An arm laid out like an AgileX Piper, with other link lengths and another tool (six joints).
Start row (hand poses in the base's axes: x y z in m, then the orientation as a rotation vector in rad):
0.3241, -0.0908, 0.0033, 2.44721, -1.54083, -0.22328
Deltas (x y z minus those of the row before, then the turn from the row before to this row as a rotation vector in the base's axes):
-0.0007, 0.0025, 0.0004, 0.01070, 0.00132, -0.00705
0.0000, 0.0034, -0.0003, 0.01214, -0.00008, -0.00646
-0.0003, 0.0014, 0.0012, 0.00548, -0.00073, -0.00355
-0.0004, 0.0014, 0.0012, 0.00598, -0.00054, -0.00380
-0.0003, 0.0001, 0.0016, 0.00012, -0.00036, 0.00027
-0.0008, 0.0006, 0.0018, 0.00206, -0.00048, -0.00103
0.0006, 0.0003, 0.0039, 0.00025, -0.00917, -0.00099
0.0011, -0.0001, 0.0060, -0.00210, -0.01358, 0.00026
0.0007, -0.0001, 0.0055, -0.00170, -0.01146, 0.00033
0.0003, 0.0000, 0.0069, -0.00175, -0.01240, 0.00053
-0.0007, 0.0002, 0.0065, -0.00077, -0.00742, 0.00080
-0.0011, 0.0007, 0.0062, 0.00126, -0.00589, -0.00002
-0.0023, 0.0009, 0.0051, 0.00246, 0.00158, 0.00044
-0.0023, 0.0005, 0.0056, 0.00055, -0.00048, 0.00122
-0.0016, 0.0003, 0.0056, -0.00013, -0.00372, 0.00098
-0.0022, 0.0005, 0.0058, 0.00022, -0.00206, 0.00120
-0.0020, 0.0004, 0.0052, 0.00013, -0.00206, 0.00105
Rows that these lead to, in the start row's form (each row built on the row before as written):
0.3234, -0.0883, 0.0037, 2.44964, -1.55191, -0.23497
0.3234, -0.0849, 0.0034, 2.45420, -1.56319, -0.24614
0.3231, -0.0835, 0.0046, 2.45612, -1.56937, -0.25048
0.3227, -0.0821, 0.0058, 2.45813, -1.57592, -0.25553
0.3224, -0.0820, 0.0074, 2.45860, -1.57575, -0.25516
0.3216, -0.0814, 0.0092, 2.45964, -1.57777, -0.25651
0.3222, -0.0811, 0.0131, 2.46377, -1.58273, -0.24595
0.3233, -0.0812, 0.0191, 2.46923, -1.58721, -0.22788
0.3240, -0.0813, 0.0246, 2.47390, -1.59082, -0.21262
0.3243, -0.0813, 0.0315, 2.47908, -1.59449, -0.19611
0.3236, -0.0811, 0.0380, 2.48271, -1.59613, -0.18637
0.3225, -0.0804, 0.0442, 2.48648, -1.59881, -0.18029
0.3202, -0.0795, 0.0493, 2.48788, -1.59838, -0.18423
0.3179, -0.0790, 0.0549, 2.48944, -1.59718, -0.18395
0.3163, -0.0787, 0.0605, 2.49188, -1.59732, -0.17918
0.3141, -0.0782, 0.0663, 2.49394, -1.59665, -0.17669
0.3121, -0.0778, 0.0715, 2.49582, -1.59614, -0.17415

